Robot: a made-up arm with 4 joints. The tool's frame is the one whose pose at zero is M.
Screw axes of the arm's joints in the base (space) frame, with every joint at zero. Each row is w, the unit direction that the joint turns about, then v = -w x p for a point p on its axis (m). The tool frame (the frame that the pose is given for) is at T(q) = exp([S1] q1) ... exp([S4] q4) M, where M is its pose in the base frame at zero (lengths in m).
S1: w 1 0 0 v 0 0.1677 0
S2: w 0 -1 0 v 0.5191 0 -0.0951
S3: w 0 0 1 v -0.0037 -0.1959 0
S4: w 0 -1 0 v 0.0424 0 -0.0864
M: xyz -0.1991 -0.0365 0.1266 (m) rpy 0 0 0 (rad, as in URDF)
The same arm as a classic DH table. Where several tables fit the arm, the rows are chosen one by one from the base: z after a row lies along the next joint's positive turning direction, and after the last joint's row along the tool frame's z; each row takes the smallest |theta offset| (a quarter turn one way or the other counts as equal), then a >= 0, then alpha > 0; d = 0 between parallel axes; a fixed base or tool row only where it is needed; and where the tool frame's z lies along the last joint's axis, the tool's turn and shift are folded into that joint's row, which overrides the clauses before.
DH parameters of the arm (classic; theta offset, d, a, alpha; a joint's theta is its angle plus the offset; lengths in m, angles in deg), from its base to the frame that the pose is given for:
base (fixed): 90 0.1677 0 90
joint 1: 90 0.0951 0.3514 -90
joint 2: -90 0.0037 0.1008 -90
joint 3: 0 -0.4767 -0.1095 90
joint 4: 0 0.0328 -0.2855 -90
tool (fixed): 0 0.0842 0 0

